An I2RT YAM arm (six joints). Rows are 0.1 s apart.
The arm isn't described. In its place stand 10 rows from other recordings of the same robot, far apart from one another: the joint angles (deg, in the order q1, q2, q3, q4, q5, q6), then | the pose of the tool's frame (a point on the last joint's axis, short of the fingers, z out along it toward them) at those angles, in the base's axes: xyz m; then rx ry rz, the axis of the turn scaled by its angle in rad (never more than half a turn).
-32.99, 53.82, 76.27, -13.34, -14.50, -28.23 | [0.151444 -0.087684 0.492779 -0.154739 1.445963 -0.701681]
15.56, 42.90, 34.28, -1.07, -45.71, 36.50 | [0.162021 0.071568 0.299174 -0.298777 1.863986 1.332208]
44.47, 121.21, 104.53, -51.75, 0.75, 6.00 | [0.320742 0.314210 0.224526 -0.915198 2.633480 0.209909]
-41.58, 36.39, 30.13, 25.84, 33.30, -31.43 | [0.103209 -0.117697 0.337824 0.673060 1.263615 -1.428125]
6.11, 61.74, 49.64, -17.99, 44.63, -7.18 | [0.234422 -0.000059 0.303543 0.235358 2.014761 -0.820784]
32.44, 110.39, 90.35, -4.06, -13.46, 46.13 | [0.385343 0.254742 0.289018 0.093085 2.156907 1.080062]
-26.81, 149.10, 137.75, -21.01, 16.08, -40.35 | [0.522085 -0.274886 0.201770 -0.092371 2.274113 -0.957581]
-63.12, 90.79, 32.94, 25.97, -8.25, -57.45 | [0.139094 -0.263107 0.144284 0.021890 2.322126 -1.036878]
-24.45, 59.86, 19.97, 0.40, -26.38, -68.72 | [0.184628 -0.066569 0.163382 -1.050240 1.938826 -0.397992]
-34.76, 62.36, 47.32, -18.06, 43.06, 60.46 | [0.177960 -0.153087 0.287127 1.743026 1.019526 -0.521581]
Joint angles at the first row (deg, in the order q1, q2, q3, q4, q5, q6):
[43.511, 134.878, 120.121, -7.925, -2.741, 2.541]
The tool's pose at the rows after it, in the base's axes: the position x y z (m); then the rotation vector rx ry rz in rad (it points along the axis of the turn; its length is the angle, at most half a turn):
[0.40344 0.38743 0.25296 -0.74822 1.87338 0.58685]
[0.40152 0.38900 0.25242 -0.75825 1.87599 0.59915]
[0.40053 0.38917 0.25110 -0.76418 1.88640 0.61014]
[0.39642 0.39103 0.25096 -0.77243 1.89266 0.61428]
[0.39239 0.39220 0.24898 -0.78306 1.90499 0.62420]
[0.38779 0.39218 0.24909 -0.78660 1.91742 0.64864]
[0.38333 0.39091 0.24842 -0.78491 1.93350 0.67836]
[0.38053 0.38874 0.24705 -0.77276 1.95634 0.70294]
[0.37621 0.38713 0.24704 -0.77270 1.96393 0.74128]
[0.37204 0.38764 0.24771 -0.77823 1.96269 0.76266]
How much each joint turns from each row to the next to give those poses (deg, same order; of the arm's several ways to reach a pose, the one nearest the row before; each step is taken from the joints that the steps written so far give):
[0.085, -0.006, -0.153, -0.065, -1.095, 0.057]
[0.216, -0.027, -0.076, -0.188, -0.583, 0.116]
[0.045, -0.041, -0.151, -0.449, -0.581, 0.305]
[0.430, -0.389, -0.533, -0.298, -0.018, 0.118]
[0.352, -0.413, -0.870, -0.292, -0.402, 0.273]
[0.280, -0.828, -1.220, -0.084, -0.850, 0.867]
[0.168, -1.012, -1.696, 0.193, -1.031, 1.200]
[0.001, -0.802, -1.428, -0.022, -0.722, 1.473]
[0.109, -1.093, -1.854, 0.749, -1.458, 1.167]
[0.307, -0.699, -1.089, 0.556, -0.723, 0.473]

